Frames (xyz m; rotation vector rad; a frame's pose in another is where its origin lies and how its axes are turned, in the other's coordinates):
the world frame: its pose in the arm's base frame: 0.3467 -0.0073 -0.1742 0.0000 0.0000 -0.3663
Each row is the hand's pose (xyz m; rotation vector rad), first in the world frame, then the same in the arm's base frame.
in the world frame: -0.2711 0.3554 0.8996 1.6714 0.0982 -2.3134
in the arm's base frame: 0.2209 0.4216 0.7254 -1.8022 0.2255 2.5488
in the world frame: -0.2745 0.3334 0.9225 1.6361 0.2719 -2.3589
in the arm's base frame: 0.2098 0.4023 0.7483 -1.7678 0.0326 2.5452
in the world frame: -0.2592 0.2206 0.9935 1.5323 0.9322 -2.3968
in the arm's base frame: 0.1837 0.2915 0.8193 -1.6777 -0.6380 2.3989
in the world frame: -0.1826 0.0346 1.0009 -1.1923 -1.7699 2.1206
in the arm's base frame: 0.1886 0.0904 0.8267 -1.3906 -1.4171 1.9059
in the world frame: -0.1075 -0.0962 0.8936 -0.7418 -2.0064 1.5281
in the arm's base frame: 0.2119 -0.0586 0.7194 -1.0426 -1.7501 1.3114
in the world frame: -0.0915 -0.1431 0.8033 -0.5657 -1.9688 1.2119
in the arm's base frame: 0.2100 -0.1081 0.6291 -0.8817 -1.7665 0.9813
